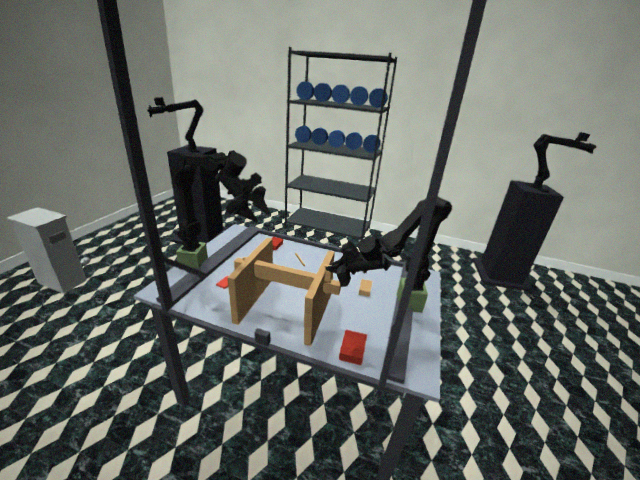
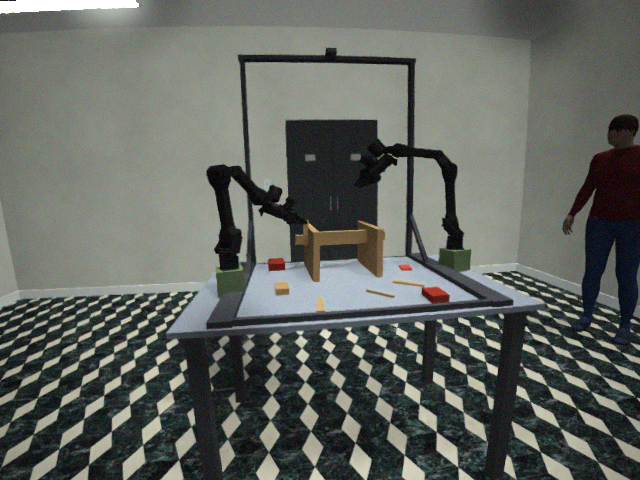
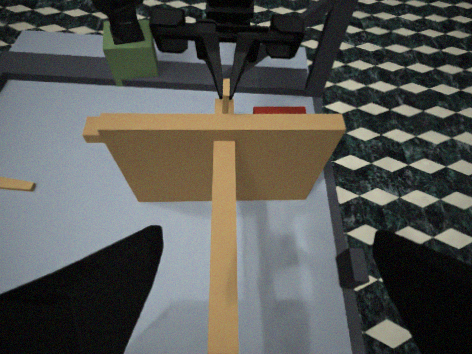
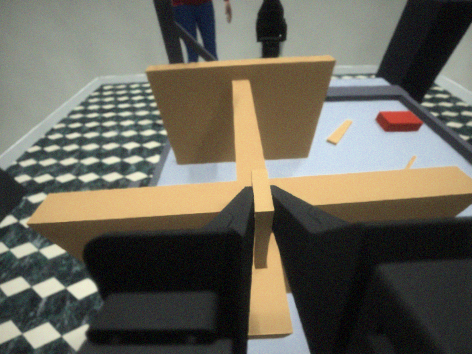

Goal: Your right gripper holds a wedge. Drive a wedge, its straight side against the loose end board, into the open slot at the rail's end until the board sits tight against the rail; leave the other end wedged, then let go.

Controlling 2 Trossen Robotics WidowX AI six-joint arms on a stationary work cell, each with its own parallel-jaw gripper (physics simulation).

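Places are measured from the left arm's base along level axes (x ahead, y left, z up), in metres.
Pixels of known places: left gripper, fingertip midpoint: [image 1: 263, 217] [image 2: 356, 186] [image 3: 266, 238]; right gripper, fingertip midpoint: [image 1: 326, 267] [image 2: 307, 222] [image 3: 225, 98] [image 4: 259, 193]; left arm's base, origin of the base link: [image 1: 191, 247] [image 2: 454, 248]; right arm's base, origin of the base link: [image 1: 414, 285] [image 2: 229, 268] [image 3: 127, 33].
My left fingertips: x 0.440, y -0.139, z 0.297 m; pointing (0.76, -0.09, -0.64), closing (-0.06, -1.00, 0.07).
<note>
For each thing: its top centre in the pictures, then the offset to it from my left fingertips. "spot": a spot on its surface instead.
- thin wooden wedge, middle of its top: [image 4: 265, 194] [image 3: 225, 83] 0.252 m ahead, 0.011 m left, 0.144 m down
- rail's protruding end, surface spot: [image 4: 270, 317] spot: 0.291 m ahead, 0.014 m left, 0.214 m down
- rail, middle of its top: [image 3: 223, 230] [image 4: 245, 118] [image 1: 285, 268] [image 2: 340, 231] 0.083 m ahead, 0.014 m left, 0.205 m down
- small wood block, middle of its top: [image 3: 106, 125] [image 2: 281, 285] [image 1: 365, 285] 0.379 m ahead, 0.252 m left, 0.370 m down
My right gripper [image 1: 333, 271] [image 2: 305, 222] [image 3: 225, 98] [image 4: 259, 193] is shut on a thin wooden wedge [image 3: 226, 85] [image 4: 261, 200], held upright over the rail's protruding end [image 4: 270, 317], against the outer side of the near end board [image 1: 317, 304] [image 2: 311, 253] [image 3: 170, 165] [image 4: 125, 205]. The fingers hide the slot; how deep the wedge sits and whether the board is tight against the rail [image 1: 286, 274] [image 2: 341, 237] [image 3: 223, 250] [image 4: 247, 130] cannot be told. The other end board [image 1: 250, 289] [image 2: 371, 248] [image 4: 200, 120] stands upright at the rail's far end. My left gripper [image 1: 261, 215] [image 2: 360, 181] [image 3: 266, 238] is open, raised away from the boards.
A small wood block [image 1: 364, 287] [image 2: 281, 288] and several loose thin wood pieces [image 2: 379, 293] [image 4: 340, 132] lie on the table. Red blocks [image 1: 353, 347] [image 2: 435, 295] [image 4: 399, 121] lie around the assembly. Dark frame posts [image 1: 454, 118] [image 2: 410, 155] rise from the table.
</note>
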